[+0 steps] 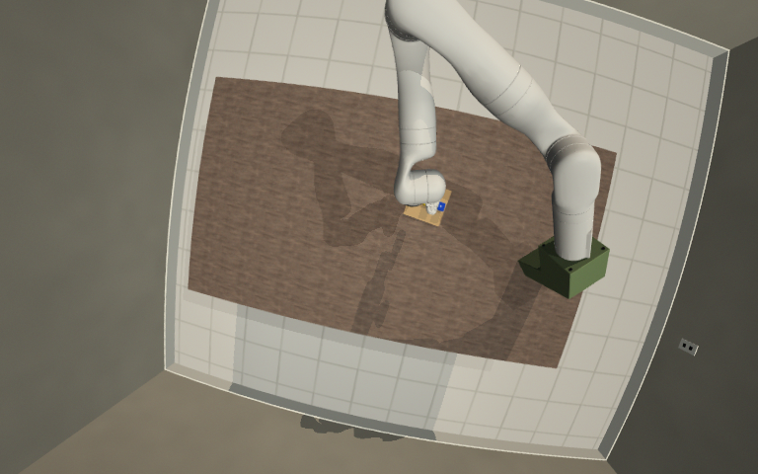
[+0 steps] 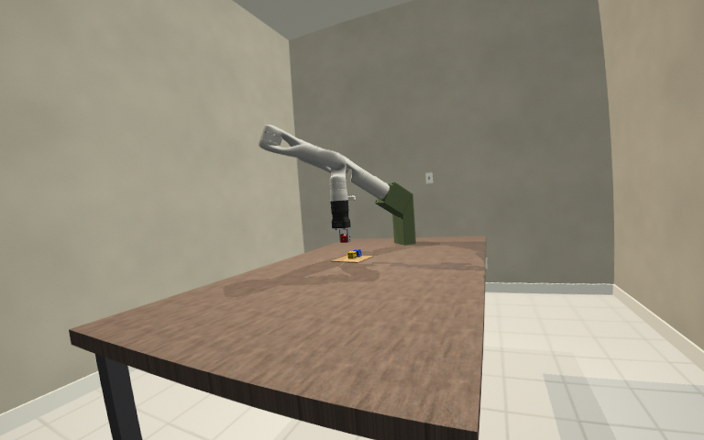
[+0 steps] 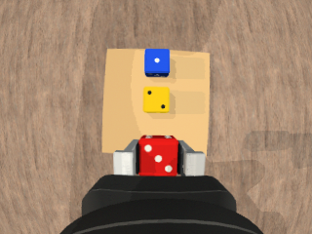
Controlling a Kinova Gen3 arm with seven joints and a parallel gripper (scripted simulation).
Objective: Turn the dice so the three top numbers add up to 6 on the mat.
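Right now my hand is 5 cm past the yellow die, 1 cm to the right of it and 8 cm above it. From my hand the other things lie so: blue die 9 cm behind, 3 cm to the left, 8 cm below; tan mat 5 cm behind, 1 cm to the left, 10 cm below; red die right at my hand.
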